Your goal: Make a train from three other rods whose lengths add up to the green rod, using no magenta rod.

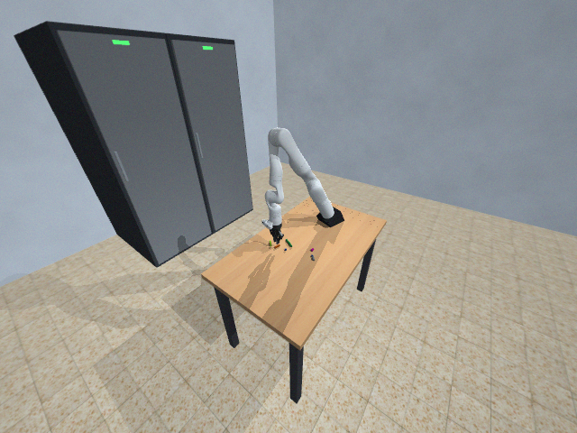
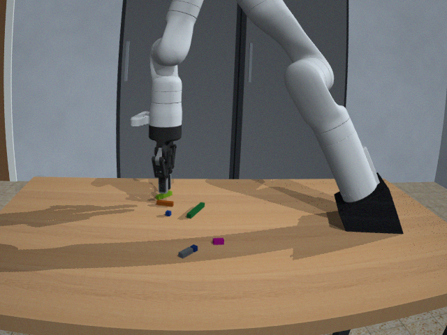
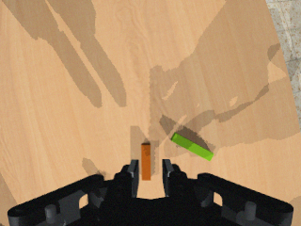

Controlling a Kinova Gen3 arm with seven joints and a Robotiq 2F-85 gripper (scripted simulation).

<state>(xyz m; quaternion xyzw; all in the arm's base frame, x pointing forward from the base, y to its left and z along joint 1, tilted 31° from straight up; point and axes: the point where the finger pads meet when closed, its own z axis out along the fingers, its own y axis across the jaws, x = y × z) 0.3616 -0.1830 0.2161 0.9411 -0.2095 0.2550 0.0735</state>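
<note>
Now: hand 50 mm above the orange rod. Also, from my hand: green rod: 60 mm to the left, 60 mm behind, 50 mm below; lime rod: 50 mm to the right, 50 mm below, 10 mm behind; magenta rod: 220 mm to the left, 50 mm below, 50 mm behind.
</note>
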